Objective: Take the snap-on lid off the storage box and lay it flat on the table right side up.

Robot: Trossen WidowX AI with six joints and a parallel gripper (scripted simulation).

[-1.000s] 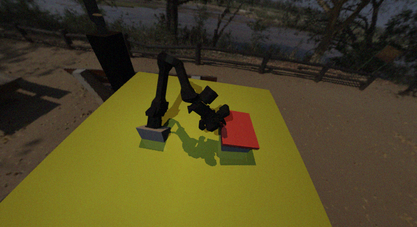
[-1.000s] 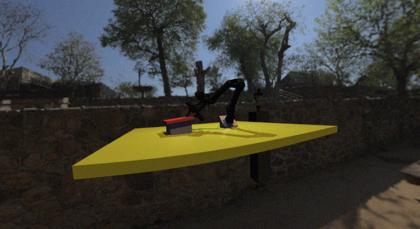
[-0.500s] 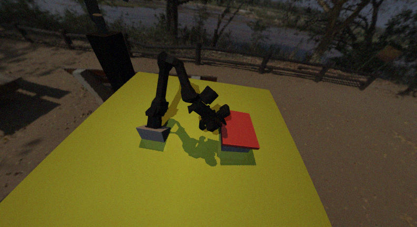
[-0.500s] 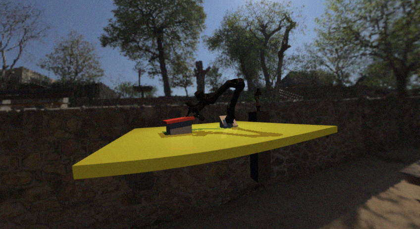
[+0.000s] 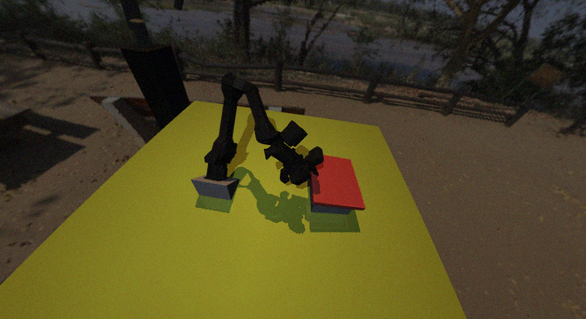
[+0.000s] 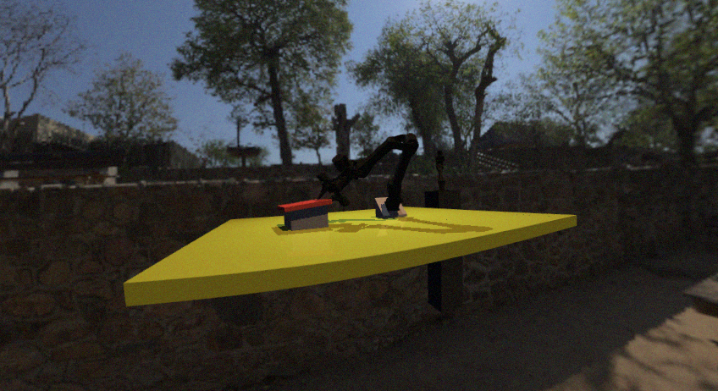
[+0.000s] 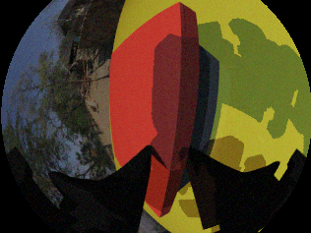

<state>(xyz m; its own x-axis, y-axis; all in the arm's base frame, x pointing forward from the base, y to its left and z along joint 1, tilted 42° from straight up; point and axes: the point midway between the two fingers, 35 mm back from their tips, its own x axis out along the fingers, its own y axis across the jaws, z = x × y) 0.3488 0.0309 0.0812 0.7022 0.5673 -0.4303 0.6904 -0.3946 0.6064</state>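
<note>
My gripper tip is 8 cm short of the red lid and 1 cm to the right of it. The rest, counted from my gripper tip: storage box: 7 cm ahead, 5 cm below, 1 cm to the left.
</note>
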